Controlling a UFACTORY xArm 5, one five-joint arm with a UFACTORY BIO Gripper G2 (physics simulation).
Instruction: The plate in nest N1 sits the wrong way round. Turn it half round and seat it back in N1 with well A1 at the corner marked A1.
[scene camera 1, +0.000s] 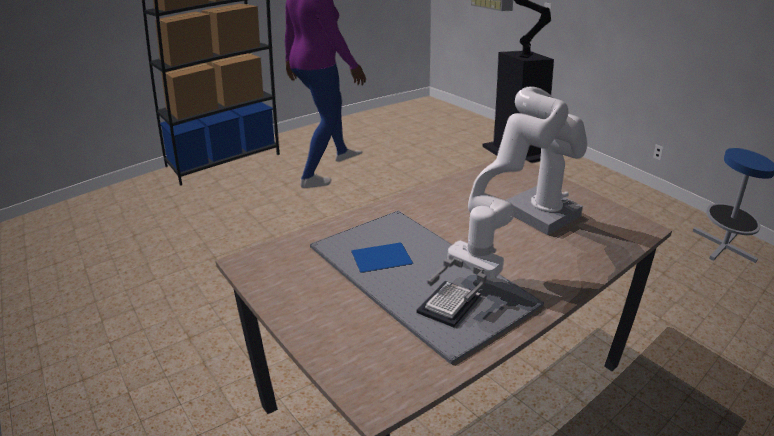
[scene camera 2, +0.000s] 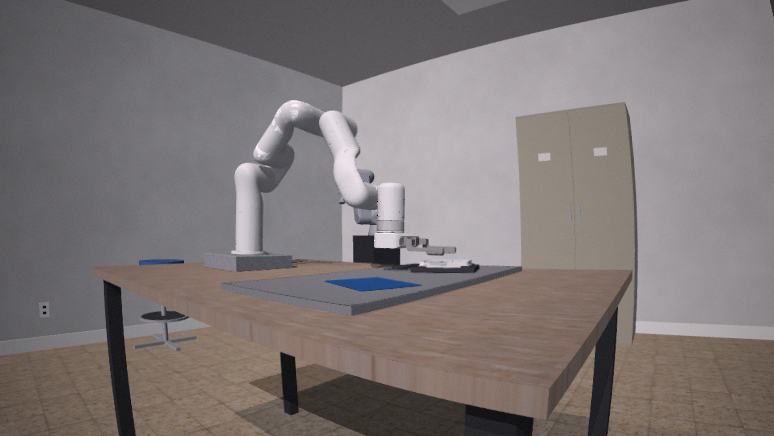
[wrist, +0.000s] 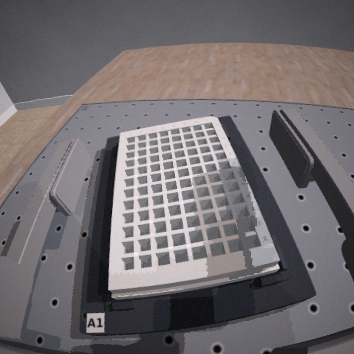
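Note:
The white well plate (scene camera 1: 448, 299) (scene camera 2: 446, 263) (wrist: 165, 279) lies in the black nest (scene camera 1: 436, 318) (scene camera 2: 444, 269) (wrist: 200, 312). The white A1 tag (wrist: 95, 323) is on the nest's near left corner in the wrist view. Small marks run along the plate's far short edge and right long edge, too small to read. My gripper (scene camera 1: 450, 288) (scene camera 2: 445, 250) (wrist: 181, 162) is partly open and empty, a little above the plate. In the wrist view its fingers stand apart from the plate's left and right long sides. Shadow covers the plate's near right part.
A flat blue rectangle (scene camera 1: 382, 257) (scene camera 2: 373, 283) lies on the grey perforated board (scene camera 1: 379, 287) (scene camera 2: 281, 289) (wrist: 320, 200), apart from the nest. The board lies on the wooden table (scene camera 1: 303, 303) (scene camera 2: 487, 335) (wrist: 210, 75). A person (scene camera 1: 319, 81) is on the floor beyond the table.

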